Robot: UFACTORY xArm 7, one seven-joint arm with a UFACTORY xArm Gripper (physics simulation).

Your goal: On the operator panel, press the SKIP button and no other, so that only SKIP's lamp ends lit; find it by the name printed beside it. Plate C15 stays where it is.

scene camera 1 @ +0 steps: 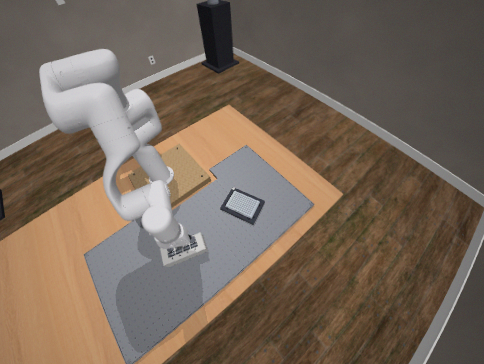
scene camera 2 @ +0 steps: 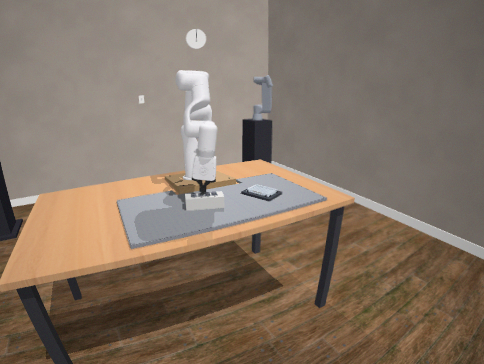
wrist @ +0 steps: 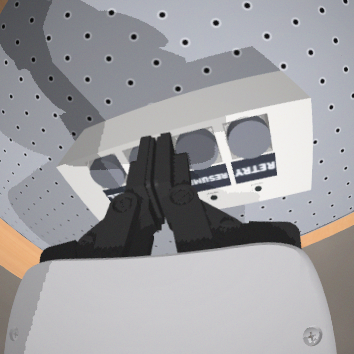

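Where they show: gripper, fingertip midpoint: [scene camera 2: 202,193] [wrist: 161,154]; arm's base, origin of the base link: [scene camera 1: 161,177].
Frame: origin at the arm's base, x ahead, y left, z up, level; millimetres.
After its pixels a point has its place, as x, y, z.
Observation:
The operator panel [scene camera 1: 202,243] {414, -45, 40} [scene camera 2: 204,202] {408, -128, 21} [wrist: 295,145] {397, -44, 40} is a pale box with four round grey buttons in a row. In the wrist view the RETRY button [wrist: 248,136] {373, -65, 44} and the RESUME button [wrist: 197,148] {364, -91, 44} have readable names, and the small lamps beside them are dark. The leftmost button [wrist: 107,172] {344, -147, 43} has its label mostly hidden. My gripper [scene camera 2: 203,191] {356, -111, 42} [wrist: 161,154] {356, -111, 42} is shut and empty, its tips at the second button from the left in the wrist view, covering that button's name. I cannot tell whether they touch it. The name SKIP is not readable. A plate [scene camera 1: 243,204] {393, 191, 10} [scene camera 2: 263,190] {409, 184, 13} lies in a dark holder.
The panel and plate holder [scene camera 1: 224,207] {343, 129, 2} [scene camera 2: 245,194] {357, 115, -9} stand apart on the grey perforated mat [scene camera 1: 280,185] {437, 392, -13} [scene camera 2: 305,197] {544, 339, -12}. A brown board [scene camera 1: 187,172] {73, 109, 5} [scene camera 2: 225,180] {174, 108, 12} lies at the arm's base on the wooden table [scene camera 1: 55,260] {9, -592, -25} [scene camera 2: 75,220] {204, -687, -25}.

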